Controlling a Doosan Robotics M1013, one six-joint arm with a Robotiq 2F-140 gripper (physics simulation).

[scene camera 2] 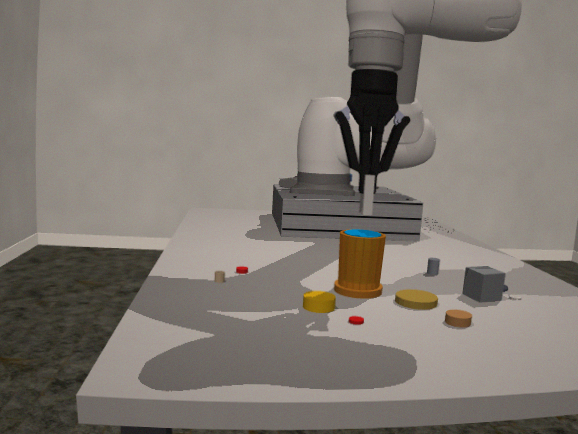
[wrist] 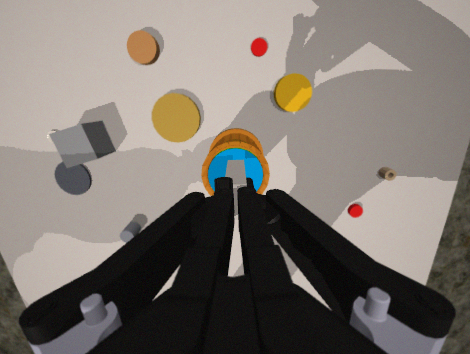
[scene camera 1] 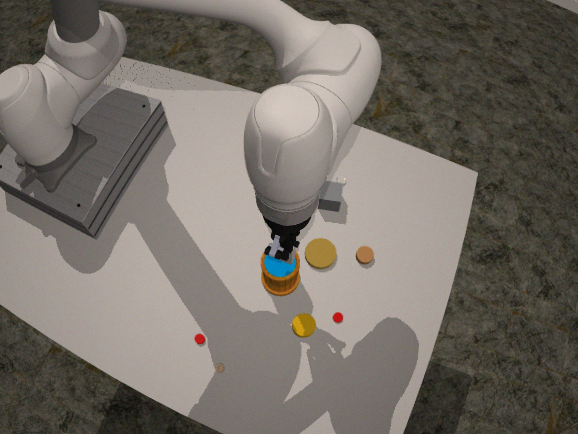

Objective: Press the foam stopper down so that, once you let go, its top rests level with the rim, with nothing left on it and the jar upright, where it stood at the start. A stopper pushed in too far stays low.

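The orange ribbed jar (scene camera 1: 281,285) (scene camera 2: 361,265) (wrist: 236,137) stands upright on the table. The blue foam stopper (scene camera 1: 280,267) (scene camera 2: 363,233) (wrist: 216,170) sits in its mouth; its top looks close to the rim, but a small height difference is hard to tell. My gripper (scene camera 1: 288,257) (scene camera 2: 367,210) (wrist: 236,173) is shut and empty, pointing down above the jar. In the scene camera 2 view a gap shows between the fingertips and the stopper. In the wrist view the fingers hide the near part of the stopper and rim. No object shows resting on the visible part of the stopper.
Near the jar lie a gold disc (scene camera 1: 320,253) (scene camera 2: 416,299) (wrist: 176,117), a yellow disc (scene camera 1: 304,325) (scene camera 2: 319,302) (wrist: 293,93) and a copper disc (scene camera 1: 365,255) (scene camera 2: 458,318) (wrist: 143,47). A grey block (scene camera 2: 483,283), a grey cylinder (scene camera 2: 433,266) and two red discs also lie around.
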